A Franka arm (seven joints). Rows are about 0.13 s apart.
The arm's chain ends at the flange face. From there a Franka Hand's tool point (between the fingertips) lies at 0.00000 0.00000 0.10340 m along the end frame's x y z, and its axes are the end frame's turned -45 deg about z.
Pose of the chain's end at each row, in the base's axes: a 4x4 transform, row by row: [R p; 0 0 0 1], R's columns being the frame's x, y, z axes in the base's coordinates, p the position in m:
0.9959 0.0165 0.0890 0.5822; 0.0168 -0.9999 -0.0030 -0.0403; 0.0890 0.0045 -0.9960 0.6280; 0 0 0 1
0.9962 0.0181 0.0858 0.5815; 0.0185 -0.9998 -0.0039 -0.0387; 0.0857 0.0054 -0.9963 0.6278; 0 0 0 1
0.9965 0.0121 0.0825 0.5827; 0.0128 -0.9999 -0.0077 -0.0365; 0.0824 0.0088 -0.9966 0.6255; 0 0 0 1
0.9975 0.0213 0.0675 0.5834; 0.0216 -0.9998 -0.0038 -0.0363; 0.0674 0.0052 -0.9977 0.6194; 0 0 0 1
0.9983 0.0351 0.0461 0.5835; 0.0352 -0.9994 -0.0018 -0.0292; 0.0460 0.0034 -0.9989 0.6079; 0 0 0 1
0.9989 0.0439 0.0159 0.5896; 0.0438 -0.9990 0.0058 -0.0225; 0.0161 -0.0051 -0.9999 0.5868; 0 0 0 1
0.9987 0.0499 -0.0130 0.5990; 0.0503 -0.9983 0.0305 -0.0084; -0.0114 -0.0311 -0.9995 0.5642; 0 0 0 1
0.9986 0.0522 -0.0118 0.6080; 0.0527 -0.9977 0.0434 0.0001; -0.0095 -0.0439 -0.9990 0.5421; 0 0 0 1
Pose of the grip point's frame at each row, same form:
0.6925 0.7159 0.0890 0.5914; 0.7189 -0.6952 -0.0030 -0.0406; 0.0598 0.0661 -0.9960 0.5250; 0 0 0 1
0.6916 0.7172 0.0858 0.5904; 0.7200 -0.6939 -0.0039 -0.0391; 0.0568 0.0644 -0.9963 0.5248; 0 0 0 1
0.6961 0.7132 0.0825 0.5912; 0.7161 -0.6980 -0.0077 -0.0373; 0.0520 0.0645 -0.9966 0.5225; 0 0 0 1
0.6903 0.7204 0.0675 0.5904; 0.7222 -0.6917 -0.0038 -0.0367; 0.0440 0.0513 -0.9977 0.5162; 0 0 0 1
0.6811 0.7307 0.0461 0.5883; 0.7316 -0.6818 -0.0018 -0.0294; 0.0301 0.0349 -0.9989 0.5046; 0 0 0 1
0.6753 0.7374 0.0159 0.5912; 0.7374 -0.6754 0.0058 -0.0219; 0.0150 0.0078 -0.9999 0.4834; 0 0 0 1
0.6709 0.7415 -0.0130 0.5977; 0.7415 -0.6703 0.0305 -0.0052; 0.0139 -0.0301 -0.9995 0.4609; 0 0 0 1
0.6692 0.7430 -0.0118 0.6068; 0.7427 -0.6682 0.0434 0.0046; 0.0243 -0.0378 -0.9990 0.4388; 0 0 0 1

